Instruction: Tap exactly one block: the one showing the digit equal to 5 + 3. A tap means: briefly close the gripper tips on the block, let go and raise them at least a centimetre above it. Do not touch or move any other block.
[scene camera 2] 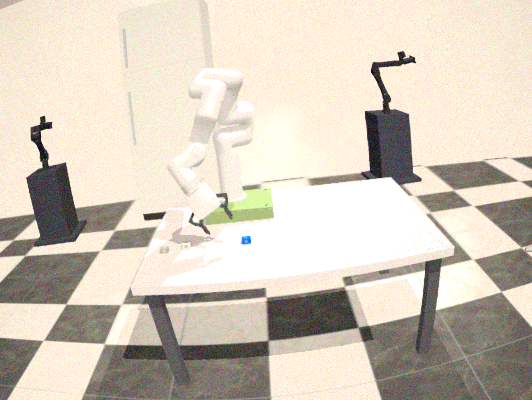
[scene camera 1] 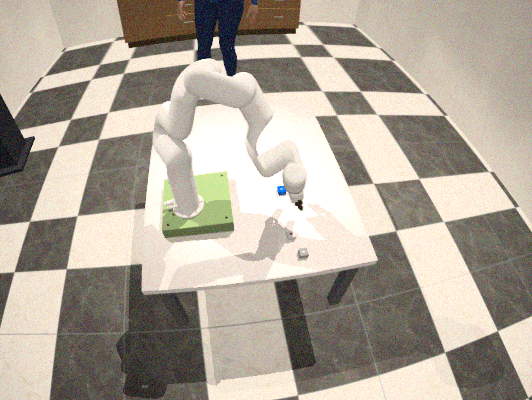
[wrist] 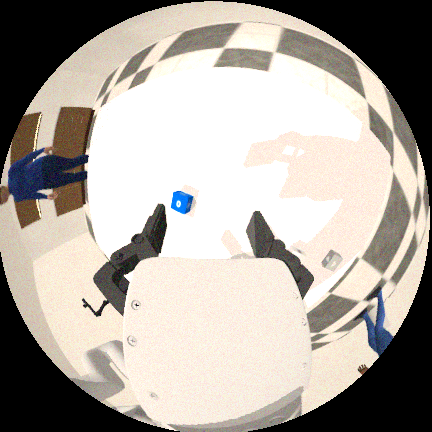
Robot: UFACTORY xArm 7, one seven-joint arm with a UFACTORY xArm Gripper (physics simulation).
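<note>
A small blue block [scene camera 1: 281, 190] [scene camera 2: 246, 240] [wrist: 181, 202] stands on the white table, with a small white mark on its top that I cannot read as a digit. A white block [scene camera 1: 291, 234] [scene camera 2: 186, 246] and a grey block [scene camera 1: 303, 253] [scene camera 2: 164, 249] [wrist: 331, 260] stand nearer the table's edge, apart from each other; their digits are too small to read. My gripper [scene camera 1: 299, 205] [scene camera 2: 220, 225] [wrist: 208, 217] is open and empty above the table, between the blue block and the other two. In the wrist view the blue block shows just beyond the left fingertip.
The arm's green base plate [scene camera 1: 216, 192] [scene camera 2: 260, 200] stands on the white table [scene camera 1: 200, 272] [scene camera 2: 350, 240]. The arm's shadow falls over the part with the white and grey blocks. A person [scene camera 1: 218, 25] [wrist: 30, 175] stands beyond the table. Dark pedestals with small arms stand farther off.
</note>
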